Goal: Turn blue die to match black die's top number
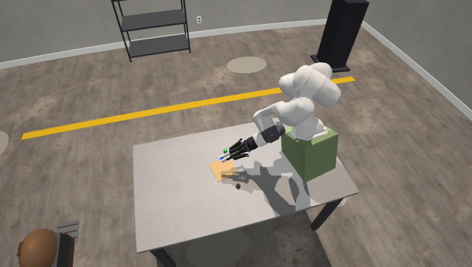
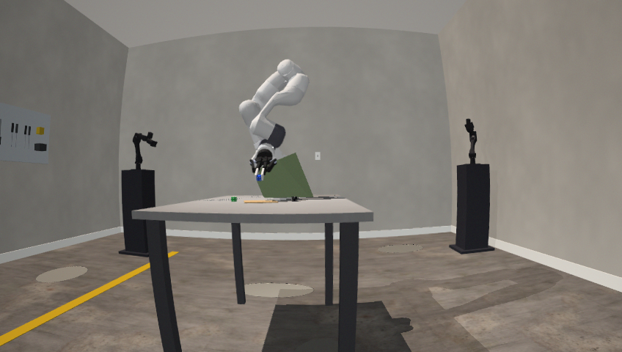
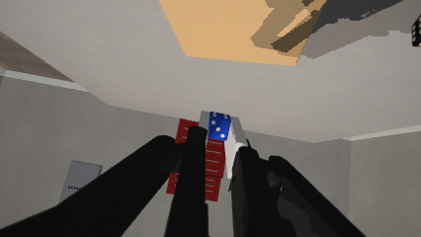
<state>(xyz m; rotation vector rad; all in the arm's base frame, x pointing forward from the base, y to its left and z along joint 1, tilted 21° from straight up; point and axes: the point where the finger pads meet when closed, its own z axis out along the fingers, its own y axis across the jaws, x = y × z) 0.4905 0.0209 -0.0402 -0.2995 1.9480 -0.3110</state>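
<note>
My hand is 2 cm short of the mat and 12 cm above it. The rest, counted from my hand: green die: 2 cm behind, 13 cm to the right, 11 cm below; black die: 5 cm behind, 14 cm to the left, 11 cm below; blue die: 2 cm ahead, 2 cm below.
</note>
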